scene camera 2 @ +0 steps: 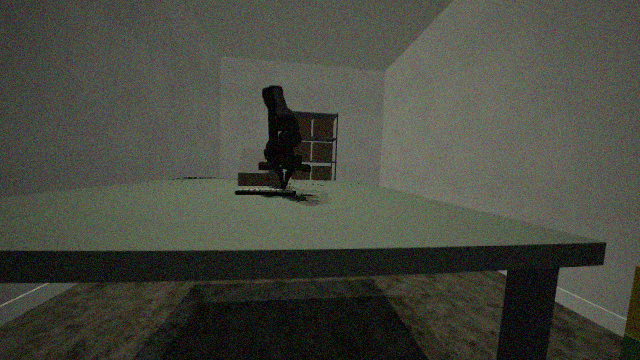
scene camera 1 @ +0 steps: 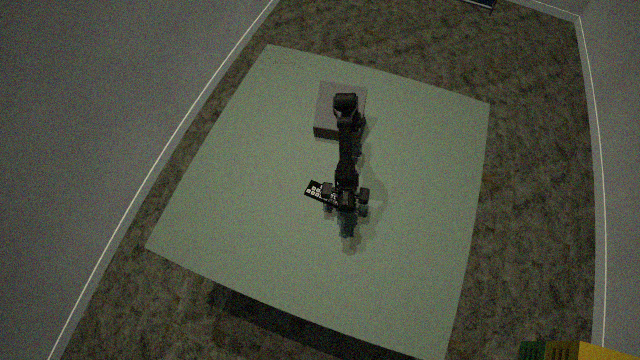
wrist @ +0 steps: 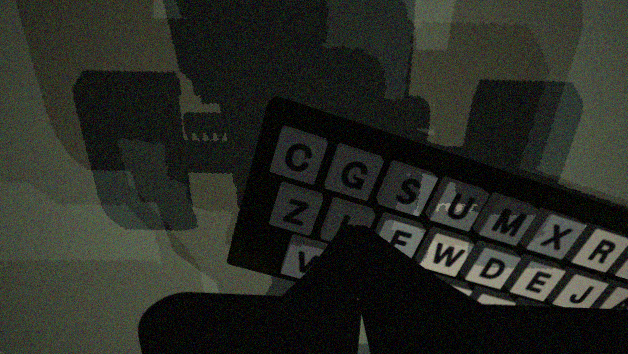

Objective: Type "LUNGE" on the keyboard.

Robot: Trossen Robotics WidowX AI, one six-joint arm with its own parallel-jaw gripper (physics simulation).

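Places are measured from the arm's base along level axes (x back, y right, z up), in metres.
Pixels of known places: gripper, fingertip midpoint: (scene camera 2: 283, 190) (wrist: 352, 236).
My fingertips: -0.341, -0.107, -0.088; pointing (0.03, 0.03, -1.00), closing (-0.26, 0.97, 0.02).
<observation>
Behind a point stands the place of what it marks, as x, y, z.
The black keyboard (scene camera 1: 312, 195) @(-0.371, 0.024, -0.093) (scene camera 2: 245, 192) @(-0.375, 0.025, -0.097) (wrist: 252, 250) @(-0.320, -0.141, -0.093) lies at an angle on the table, with pale lettered keys. My gripper (scene camera 2: 285, 187) @(-0.341, -0.107, -0.088) (wrist: 352, 236) @(-0.341, -0.107, -0.088) is shut and empty, pointing down over the keyboard. In the wrist view its tips cover the lower part of the L key (wrist: 340, 220) @(-0.346, -0.113, -0.088), between Z and F; I cannot tell whether they touch it. The G key (wrist: 353, 172) @(-0.365, -0.115, -0.088) and the U key (wrist: 457, 206) @(-0.364, -0.075, -0.088) show in the top row. The E key (wrist: 538, 281) @(-0.343, -0.029, -0.088) shows in the second row. I cannot make out N; the fingers hide part of the lower rows.
The pale green table (scene camera 1: 240, 165) @(-0.366, 0.389, -0.105) (scene camera 2: 150, 225) @(-0.752, 0.067, -0.104) carries a low block (scene camera 1: 327, 95) @(0.039, 0.135, 0.054) (scene camera 2: 250, 179) @(-0.068, 0.097, -0.074) by the arm's base. A shelf unit (scene camera 2: 336, 150) stands against the far wall. A yellow and green object (scene camera 1: 607, 351) shows beyond the table. Arm shadows fall across the keyboard.
</observation>
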